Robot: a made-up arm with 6 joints. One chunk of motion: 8 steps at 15 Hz.
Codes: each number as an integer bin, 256 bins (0 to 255) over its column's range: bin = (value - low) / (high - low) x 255, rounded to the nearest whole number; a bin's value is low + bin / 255 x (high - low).
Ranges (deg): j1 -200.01..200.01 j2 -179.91..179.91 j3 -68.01..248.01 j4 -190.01..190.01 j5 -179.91..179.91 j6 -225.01..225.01
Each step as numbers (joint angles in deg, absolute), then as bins.
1 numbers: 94.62 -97.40 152.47 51.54 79.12 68.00
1 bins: 188 58 178 162 184 166
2 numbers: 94.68 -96.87 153.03 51.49 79.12 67.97
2 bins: 188 59 178 162 184 166
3 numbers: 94.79 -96.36 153.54 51.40 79.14 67.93
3 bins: 188 59 179 162 184 166
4 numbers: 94.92 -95.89 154.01 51.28 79.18 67.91
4 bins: 188 60 179 162 184 166
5 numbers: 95.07 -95.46 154.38 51.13 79.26 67.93
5 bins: 188 60 179 162 184 166
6 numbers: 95.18 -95.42 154.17 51.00 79.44 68.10
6 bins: 188 60 179 162 184 166
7 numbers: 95.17 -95.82 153.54 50.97 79.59 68.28
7 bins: 188 60 179 162 184 166
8 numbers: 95.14 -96.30 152.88 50.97 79.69 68.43
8 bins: 188 59 178 162 184 166
